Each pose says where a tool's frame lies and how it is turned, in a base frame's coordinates. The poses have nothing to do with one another.
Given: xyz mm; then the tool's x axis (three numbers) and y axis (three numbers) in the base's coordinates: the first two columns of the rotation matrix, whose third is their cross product.
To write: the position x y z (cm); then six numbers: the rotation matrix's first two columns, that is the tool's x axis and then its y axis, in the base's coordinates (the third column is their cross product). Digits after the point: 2 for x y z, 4 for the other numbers.
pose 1, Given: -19.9, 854.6, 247.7, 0.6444, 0.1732, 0.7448, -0.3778, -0.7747, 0.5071
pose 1, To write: -1.99, 85.46, 24.77, 0.6444, 0.1732, 0.7448, -0.3778, -0.7747, 0.5071
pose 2, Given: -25.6, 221.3, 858.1, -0.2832, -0.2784, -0.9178, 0.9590, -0.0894, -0.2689
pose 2, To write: -2.56, 22.13, 85.81, -0.2832, -0.2784, -0.9178, 0.9590, -0.0894, -0.2689
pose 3, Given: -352.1, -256.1, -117.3, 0.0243, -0.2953, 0.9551, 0.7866, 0.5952, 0.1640
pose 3, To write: -35.21, -25.61, -11.73, 0.0243, -0.2953, 0.9551, 0.7866, 0.5952, 0.1640
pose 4, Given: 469.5, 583.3, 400.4, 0.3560, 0.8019, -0.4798, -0.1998, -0.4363, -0.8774
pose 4, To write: 46.95, 58.33, 40.04, 0.3560, 0.8019, -0.4798, -0.1998, -0.4363, -0.8774
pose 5, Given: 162.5, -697.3, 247.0, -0.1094, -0.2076, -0.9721, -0.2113, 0.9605, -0.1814
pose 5, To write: 16.25, -69.73, 24.70, -0.1094, -0.2076, -0.9721, -0.2113, 0.9605, -0.1814
